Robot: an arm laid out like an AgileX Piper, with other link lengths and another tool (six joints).
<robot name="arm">
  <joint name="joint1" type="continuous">
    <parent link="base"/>
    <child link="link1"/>
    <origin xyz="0 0 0.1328"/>
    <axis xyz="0 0 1"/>
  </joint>
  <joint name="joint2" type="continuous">
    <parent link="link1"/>
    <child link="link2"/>
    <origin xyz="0 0 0"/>
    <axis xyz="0 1 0"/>
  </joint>
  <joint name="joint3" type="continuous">
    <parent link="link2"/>
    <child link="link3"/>
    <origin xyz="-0.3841 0 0.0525"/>
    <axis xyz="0 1 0"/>
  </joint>
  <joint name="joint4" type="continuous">
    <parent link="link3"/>
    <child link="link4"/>
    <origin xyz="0.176 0 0.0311"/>
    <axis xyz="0.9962 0 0.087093"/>
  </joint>
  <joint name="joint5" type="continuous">
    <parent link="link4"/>
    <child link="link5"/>
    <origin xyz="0 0 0"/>
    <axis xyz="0 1 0"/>
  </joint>
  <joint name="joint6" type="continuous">
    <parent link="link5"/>
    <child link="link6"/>
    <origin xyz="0.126 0 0.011"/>
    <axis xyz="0.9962 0 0.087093"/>
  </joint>
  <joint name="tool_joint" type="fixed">
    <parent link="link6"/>
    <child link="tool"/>
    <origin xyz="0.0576 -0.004 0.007" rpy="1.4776 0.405 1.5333"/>
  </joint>
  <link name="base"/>
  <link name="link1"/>
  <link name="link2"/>
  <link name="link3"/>
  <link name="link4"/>
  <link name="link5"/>
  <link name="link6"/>
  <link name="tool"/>
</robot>
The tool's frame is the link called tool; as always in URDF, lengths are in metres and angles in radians. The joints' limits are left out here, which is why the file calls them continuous.
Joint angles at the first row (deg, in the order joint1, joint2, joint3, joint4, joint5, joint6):
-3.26 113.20 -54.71 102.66 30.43 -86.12
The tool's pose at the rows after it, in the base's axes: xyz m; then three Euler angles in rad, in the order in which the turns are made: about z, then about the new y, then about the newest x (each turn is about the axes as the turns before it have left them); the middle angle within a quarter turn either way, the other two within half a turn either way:
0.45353 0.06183 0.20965 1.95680 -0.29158 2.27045
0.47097 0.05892 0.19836 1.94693 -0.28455 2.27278
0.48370 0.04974 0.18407 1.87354 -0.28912 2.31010
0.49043 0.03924 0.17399 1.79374 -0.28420 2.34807
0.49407 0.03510 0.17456 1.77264 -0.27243 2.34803
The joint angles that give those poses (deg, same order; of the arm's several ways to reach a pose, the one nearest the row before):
-3.26 115.67 -58.06 102.89 30.54 -86.63
-3.27 118.57 -61.20 103.01 29.86 -86.58
-3.26 120.86 -63.46 103.07 26.85 -83.79
-3.26 122.06 -64.70 103.13 23.35 -81.02
-3.26 122.17 -65.48 103.24 22.01 -80.54

